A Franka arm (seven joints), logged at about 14 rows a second.
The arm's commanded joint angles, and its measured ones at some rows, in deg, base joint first. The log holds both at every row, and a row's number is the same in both.
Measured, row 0:
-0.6 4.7 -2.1 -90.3 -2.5 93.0 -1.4
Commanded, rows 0 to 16:
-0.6 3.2 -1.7 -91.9 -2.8 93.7 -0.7
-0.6 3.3 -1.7 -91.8 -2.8 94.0 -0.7
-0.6 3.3 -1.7 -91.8 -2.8 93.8 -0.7
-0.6 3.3 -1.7 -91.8 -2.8 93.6 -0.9
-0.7 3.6 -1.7 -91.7 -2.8 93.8 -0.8
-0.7 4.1 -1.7 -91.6 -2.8 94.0 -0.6
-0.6 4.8 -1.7 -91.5 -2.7 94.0 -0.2
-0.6 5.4 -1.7 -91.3 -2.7 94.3 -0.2
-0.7 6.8 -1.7 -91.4 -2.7 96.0 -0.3
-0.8 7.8 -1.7 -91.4 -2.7 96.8 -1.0
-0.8 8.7 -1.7 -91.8 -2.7 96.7 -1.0
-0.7 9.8 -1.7 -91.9 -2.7 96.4 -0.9
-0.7 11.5 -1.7 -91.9 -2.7 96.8 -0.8
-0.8 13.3 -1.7 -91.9 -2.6 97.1 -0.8
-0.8 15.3 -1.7 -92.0 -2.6 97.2 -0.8
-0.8 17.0 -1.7 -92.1 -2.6 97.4 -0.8
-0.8 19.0 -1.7 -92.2 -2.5 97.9 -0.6
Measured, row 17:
-0.6 15.9 -2.0 -92.1 -2.5 96.9 -1.2
